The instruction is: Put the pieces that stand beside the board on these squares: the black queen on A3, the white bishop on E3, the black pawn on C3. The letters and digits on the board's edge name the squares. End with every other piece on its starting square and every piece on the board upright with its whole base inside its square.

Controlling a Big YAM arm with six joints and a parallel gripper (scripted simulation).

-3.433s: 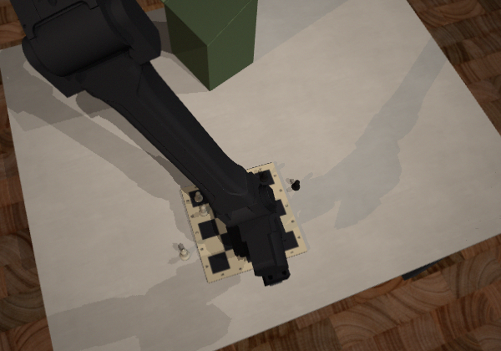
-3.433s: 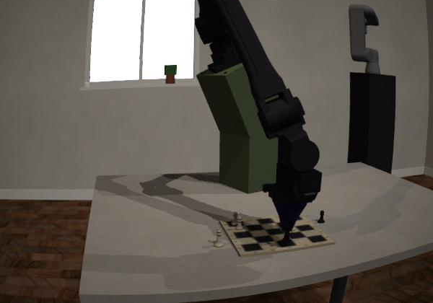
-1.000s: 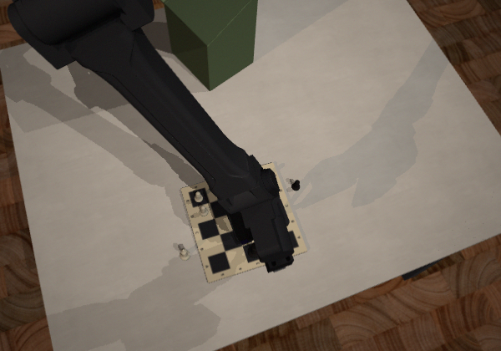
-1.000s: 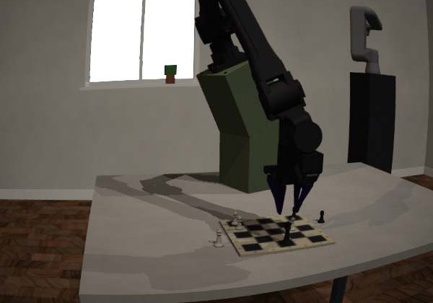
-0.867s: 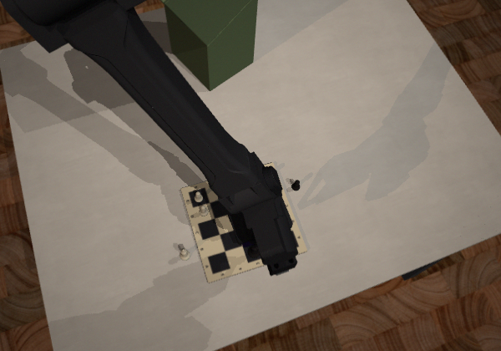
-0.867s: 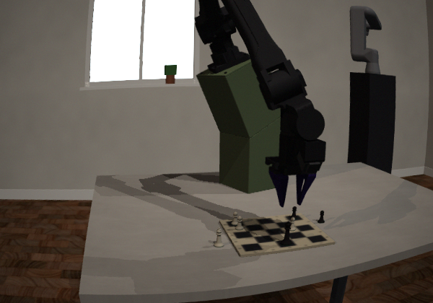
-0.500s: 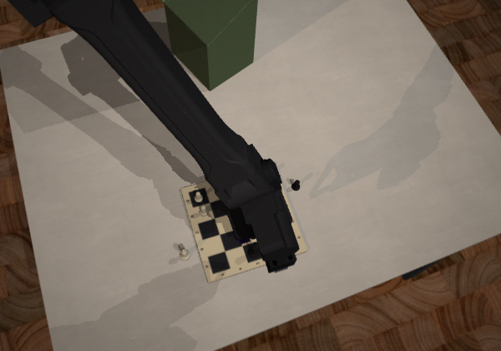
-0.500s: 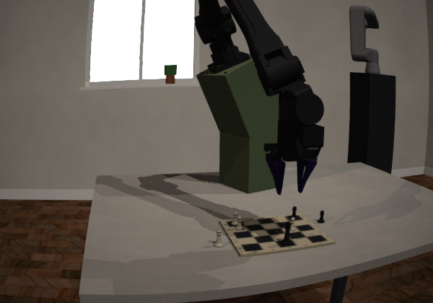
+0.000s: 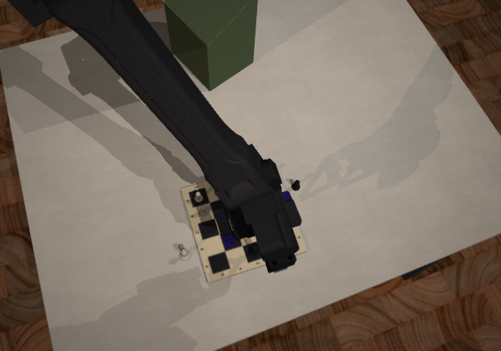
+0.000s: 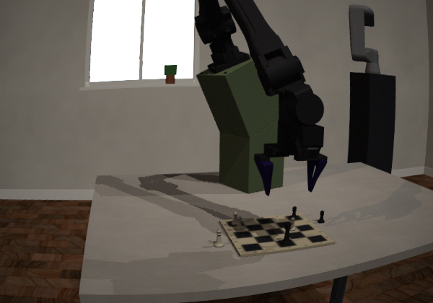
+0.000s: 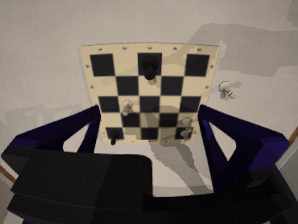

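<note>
My hand is 4 cm past the white bishop, 14 cm to the left of it and 11 cm above it. Also, from my hand: black queen: 1 cm ahead, 10 cm below; chessboard: 7 cm behind, 12 cm below.
</note>
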